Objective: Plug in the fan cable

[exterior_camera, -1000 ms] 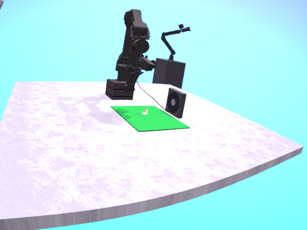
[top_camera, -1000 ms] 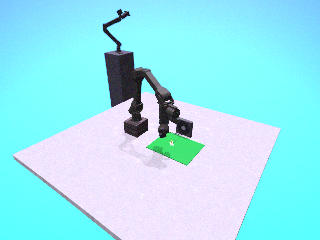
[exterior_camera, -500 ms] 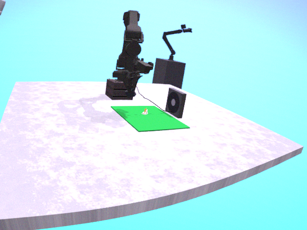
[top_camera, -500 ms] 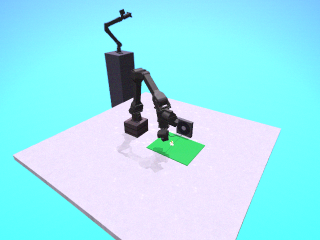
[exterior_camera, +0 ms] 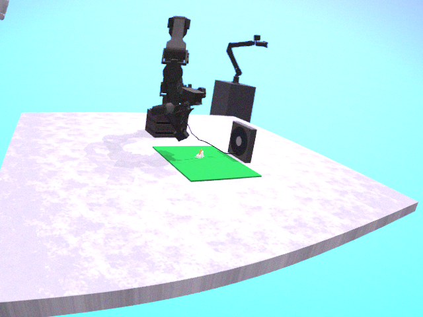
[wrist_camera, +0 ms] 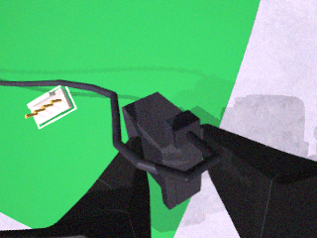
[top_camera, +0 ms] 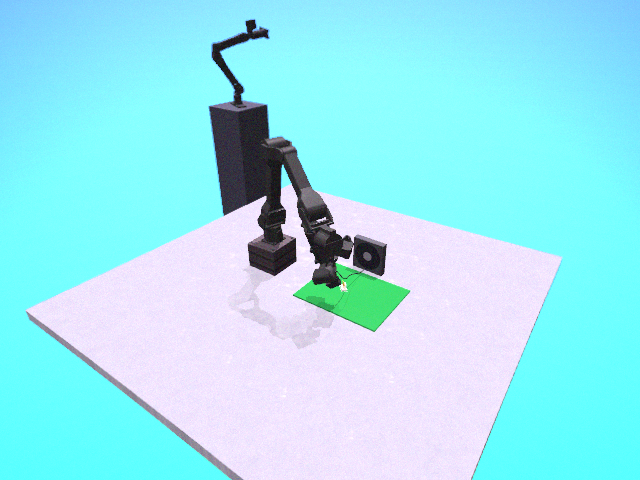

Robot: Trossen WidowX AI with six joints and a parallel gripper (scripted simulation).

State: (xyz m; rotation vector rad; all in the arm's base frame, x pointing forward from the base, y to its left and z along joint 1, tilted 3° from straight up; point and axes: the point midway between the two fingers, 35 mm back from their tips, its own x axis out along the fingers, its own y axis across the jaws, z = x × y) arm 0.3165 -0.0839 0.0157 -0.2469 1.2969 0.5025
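My gripper tip is 2 cm past the white four-pin fan header, 9 cm to the right of it and 9 cm above it. The rest, counted from my gripper tip: dark fan plug: 1 cm behind, 1 cm below; then green board: 1 cm ahead, 8 cm to the left, 10 cm below; then black fan: 2 cm behind, 23 cm to the left, 3 cm below.
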